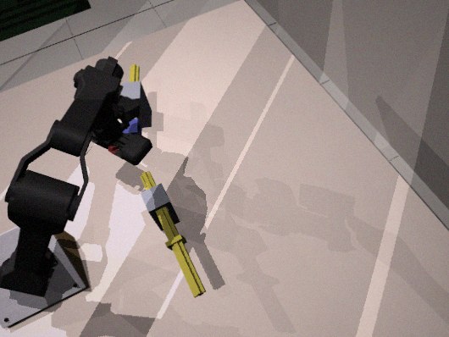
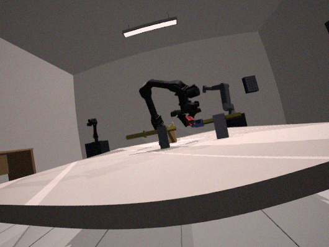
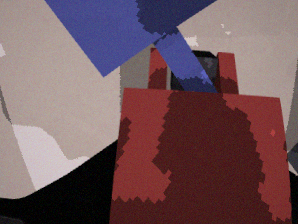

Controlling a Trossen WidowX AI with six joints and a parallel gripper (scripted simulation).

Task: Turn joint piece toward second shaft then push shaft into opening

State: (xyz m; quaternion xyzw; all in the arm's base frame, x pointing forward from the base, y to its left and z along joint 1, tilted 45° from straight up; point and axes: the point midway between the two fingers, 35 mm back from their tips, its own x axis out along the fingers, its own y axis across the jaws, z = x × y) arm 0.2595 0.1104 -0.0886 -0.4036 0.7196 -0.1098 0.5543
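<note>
My gripper tip is now 30 mm below the red joint piece, 10 mm to the right of it and 10 mm short of it.
</note>
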